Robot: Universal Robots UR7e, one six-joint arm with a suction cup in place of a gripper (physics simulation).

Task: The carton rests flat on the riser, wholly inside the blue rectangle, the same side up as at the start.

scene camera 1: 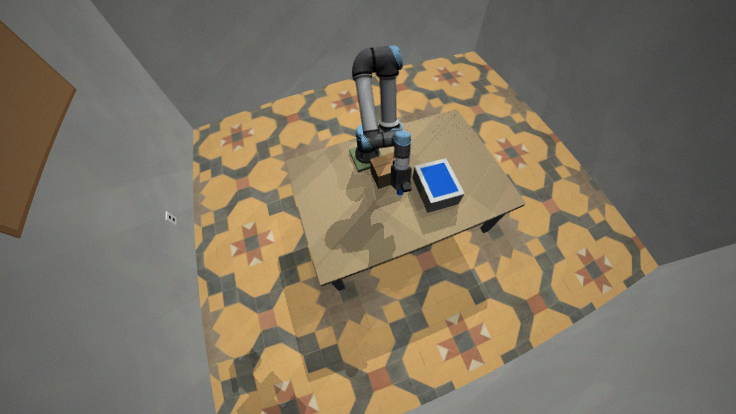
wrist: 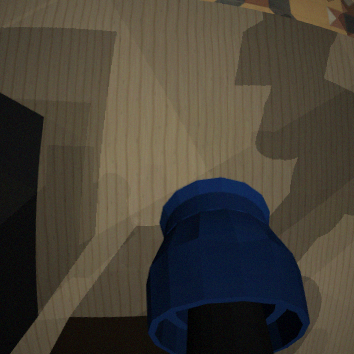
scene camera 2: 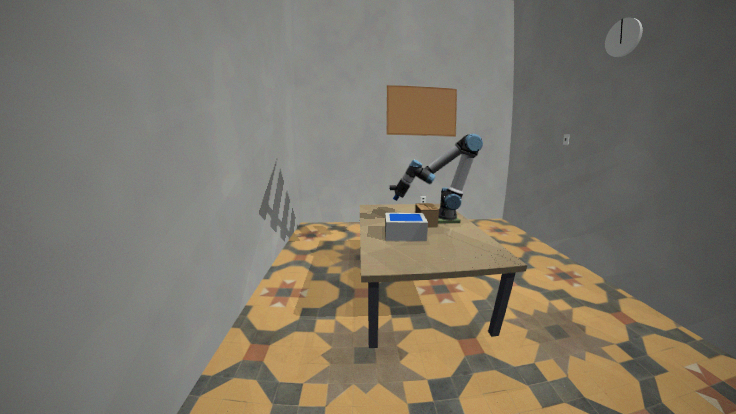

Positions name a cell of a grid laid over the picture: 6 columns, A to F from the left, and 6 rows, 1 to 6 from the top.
Observation:
The suction cup (wrist: D5) holds nothing. The cup is 26 cm from the middle of a brown carton (wrist: B6). A grey riser (scene camera 2: D4) rests on the table.
The grey riser is seen too in the wrist view (wrist: A3).

